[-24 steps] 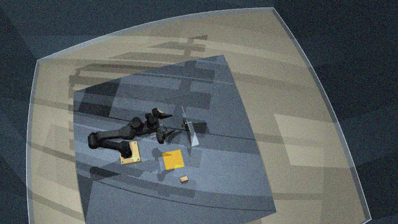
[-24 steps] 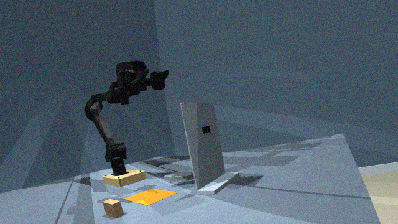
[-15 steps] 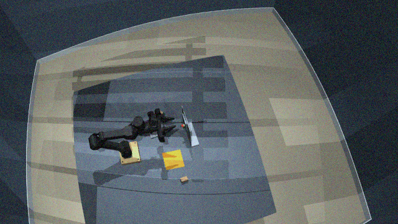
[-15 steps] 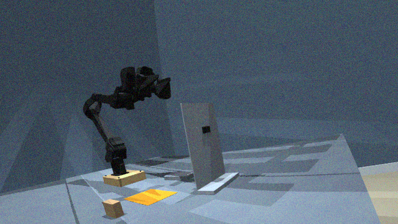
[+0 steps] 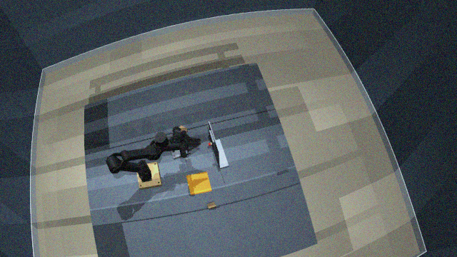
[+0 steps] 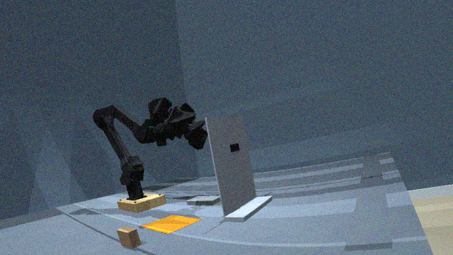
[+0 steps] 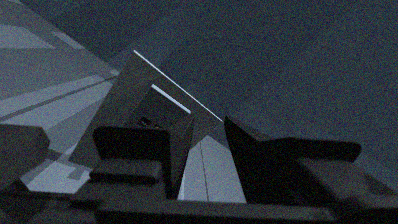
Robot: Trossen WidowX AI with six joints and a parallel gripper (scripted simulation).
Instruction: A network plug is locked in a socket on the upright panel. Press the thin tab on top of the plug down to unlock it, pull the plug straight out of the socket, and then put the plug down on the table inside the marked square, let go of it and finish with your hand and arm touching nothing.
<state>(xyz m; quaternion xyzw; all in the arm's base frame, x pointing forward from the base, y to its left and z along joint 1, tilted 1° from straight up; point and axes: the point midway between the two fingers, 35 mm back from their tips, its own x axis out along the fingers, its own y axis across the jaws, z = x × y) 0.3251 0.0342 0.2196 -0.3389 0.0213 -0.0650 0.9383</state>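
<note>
The grey panel is 15 cm below my gripper tip, 8 cm ahead of it and 2 cm to the left of it.
</note>
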